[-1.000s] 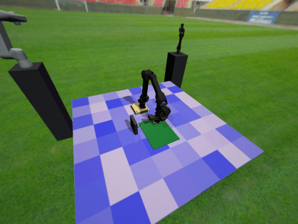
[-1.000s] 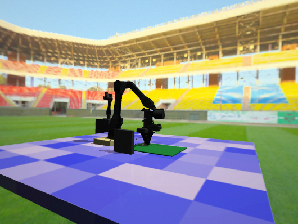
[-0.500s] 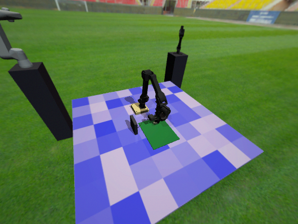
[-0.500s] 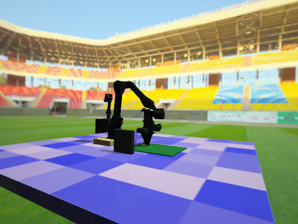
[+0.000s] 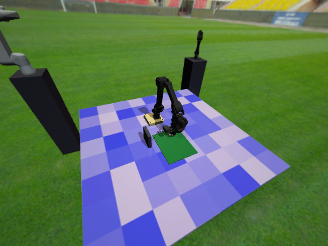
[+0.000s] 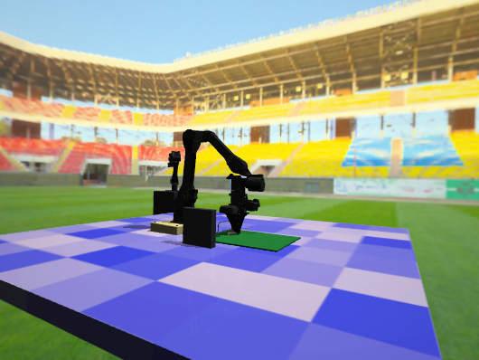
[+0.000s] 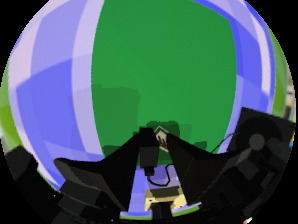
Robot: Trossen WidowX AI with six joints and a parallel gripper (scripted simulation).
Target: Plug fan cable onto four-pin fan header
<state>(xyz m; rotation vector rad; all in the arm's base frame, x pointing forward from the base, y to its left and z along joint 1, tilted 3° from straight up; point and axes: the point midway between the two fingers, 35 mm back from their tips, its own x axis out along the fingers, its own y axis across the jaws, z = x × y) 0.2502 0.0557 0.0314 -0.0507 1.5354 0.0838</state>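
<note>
Now: the black plug 1 cm behind my gripper tip, 1 cm to the left of it and 1 cm above it. Also, from my gripper tip: black fan: 22 cm to the right, 4 cm above; then green board: 8 cm ahead, 4 cm to the right, 3 cm below; then pale header: 1 cm behind, 2 cm to the right, 2 cm below.
</note>
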